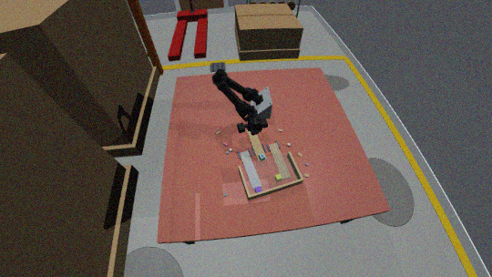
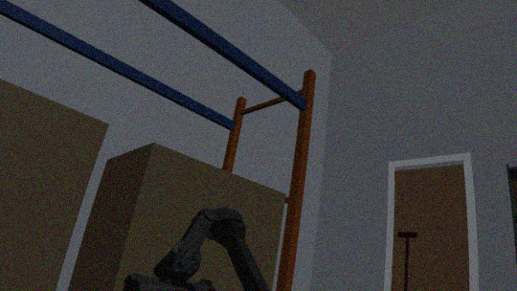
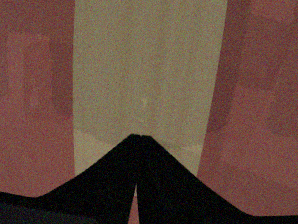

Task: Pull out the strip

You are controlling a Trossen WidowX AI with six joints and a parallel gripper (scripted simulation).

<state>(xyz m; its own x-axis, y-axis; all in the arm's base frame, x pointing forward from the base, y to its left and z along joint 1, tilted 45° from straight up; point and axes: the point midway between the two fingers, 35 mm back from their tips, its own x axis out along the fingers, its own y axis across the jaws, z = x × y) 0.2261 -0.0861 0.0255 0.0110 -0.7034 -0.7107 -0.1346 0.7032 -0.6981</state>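
Now: the tan strip 90 mm ahead of my gripper tip and 20 mm to the left of it. Also, from my gripper tip: cube 190 mm ahead, 30 mm to the left, 20 mm above.
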